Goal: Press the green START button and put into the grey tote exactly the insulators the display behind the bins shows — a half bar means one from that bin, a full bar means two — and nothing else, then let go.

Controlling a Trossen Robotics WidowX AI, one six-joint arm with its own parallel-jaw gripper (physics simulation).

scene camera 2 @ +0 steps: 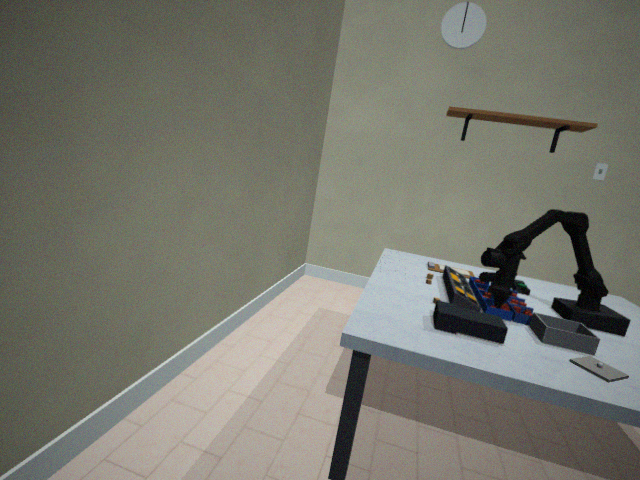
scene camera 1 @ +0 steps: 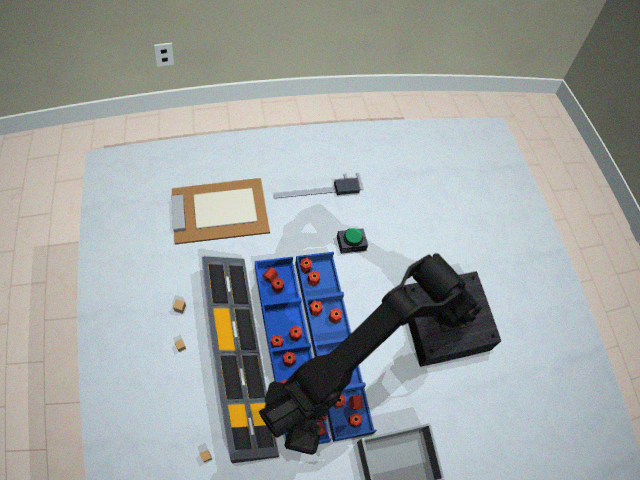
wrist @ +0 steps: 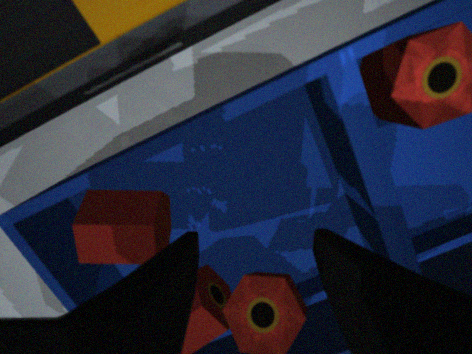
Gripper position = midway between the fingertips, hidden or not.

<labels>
my gripper: scene camera 2 497, 308; scene camera 1 307, 415; wrist 256, 241
</labels>
